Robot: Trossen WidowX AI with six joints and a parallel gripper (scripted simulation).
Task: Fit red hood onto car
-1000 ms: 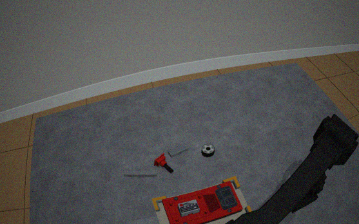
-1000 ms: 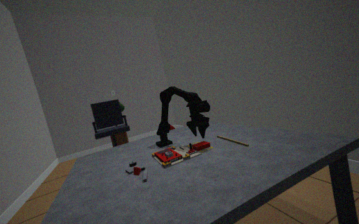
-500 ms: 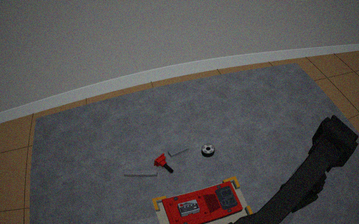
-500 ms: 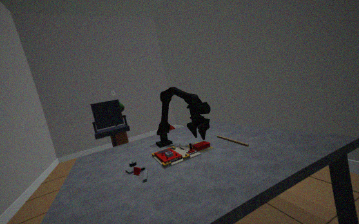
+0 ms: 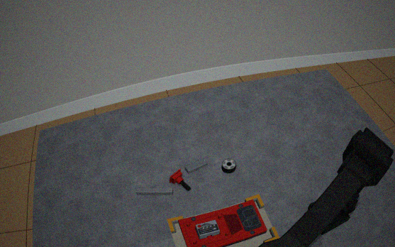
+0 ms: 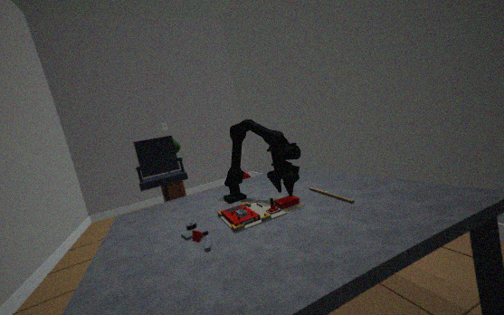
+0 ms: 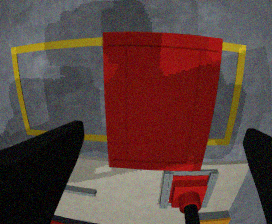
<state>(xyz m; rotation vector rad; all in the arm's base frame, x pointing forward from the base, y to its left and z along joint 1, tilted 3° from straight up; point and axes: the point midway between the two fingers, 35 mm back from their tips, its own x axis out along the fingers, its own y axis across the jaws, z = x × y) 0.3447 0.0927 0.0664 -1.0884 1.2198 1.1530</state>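
My gripper tip is 30 mm above the red hood. Round my gripper tip: white jig 180 mm to the right, 50 mm behind, 40 mm below; then grey engine block 210 mm to the right, 30 mm below, 20 mm behind; then thin wooden stick 180 mm to the left, 80 mm ahead, 40 mm below.
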